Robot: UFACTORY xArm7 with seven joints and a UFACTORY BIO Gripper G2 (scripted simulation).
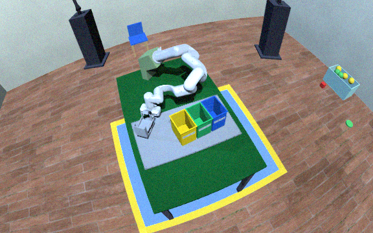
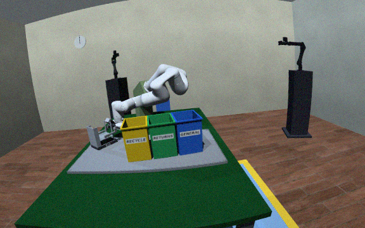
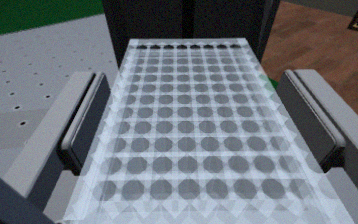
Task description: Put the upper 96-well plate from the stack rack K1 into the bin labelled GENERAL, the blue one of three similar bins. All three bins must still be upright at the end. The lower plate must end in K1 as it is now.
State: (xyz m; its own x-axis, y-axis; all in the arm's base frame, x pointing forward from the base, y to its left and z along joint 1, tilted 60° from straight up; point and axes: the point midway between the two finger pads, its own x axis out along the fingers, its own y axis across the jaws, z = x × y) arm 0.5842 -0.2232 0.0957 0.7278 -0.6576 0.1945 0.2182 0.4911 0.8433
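The dark plate is 4 cm below my hand, 2 cm ahead of it and 1 cm to the right of it. Also, from my hand: green returns bin: 42 cm to the left, 2 cm above; clear 96-well plate: 2 cm ahead, 1 cm to the right, 1 cm below; yellow recycle bin: 30 cm to the left, 6 cm ahead, 2 cm above.
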